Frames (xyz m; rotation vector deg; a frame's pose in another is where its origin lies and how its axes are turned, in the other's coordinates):
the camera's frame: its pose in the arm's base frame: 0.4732 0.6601 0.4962 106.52 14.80 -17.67
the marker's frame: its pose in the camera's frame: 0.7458 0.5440 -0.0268 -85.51 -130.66 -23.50
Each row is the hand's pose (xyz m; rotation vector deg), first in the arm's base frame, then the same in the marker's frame.
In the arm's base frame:
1: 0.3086 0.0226 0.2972 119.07 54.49 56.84
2: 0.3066 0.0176 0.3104 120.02 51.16 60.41
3: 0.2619 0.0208 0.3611 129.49 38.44 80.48
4: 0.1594 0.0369 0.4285 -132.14 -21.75 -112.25
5: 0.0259 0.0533 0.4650 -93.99 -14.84 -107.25
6: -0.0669 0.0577 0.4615 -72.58 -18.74 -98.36
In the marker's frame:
1: 0.1639 -0.9848 -0.7494 -60.47 -109.23 -50.06
2: 0.1770 -0.9858 -0.7438 -63.18 -105.48 -49.72
3: 0.2158 -1.0289 -0.7090 -69.89 -85.16 -40.50
4: 0.2639 -1.1306 -0.6574 -66.72 -52.01 -24.22
5: 0.2934 -1.2639 -0.6296 -48.57 -25.26 -8.74
6: 0.2983 -1.3565 -0.6355 -31.75 -14.07 0.54

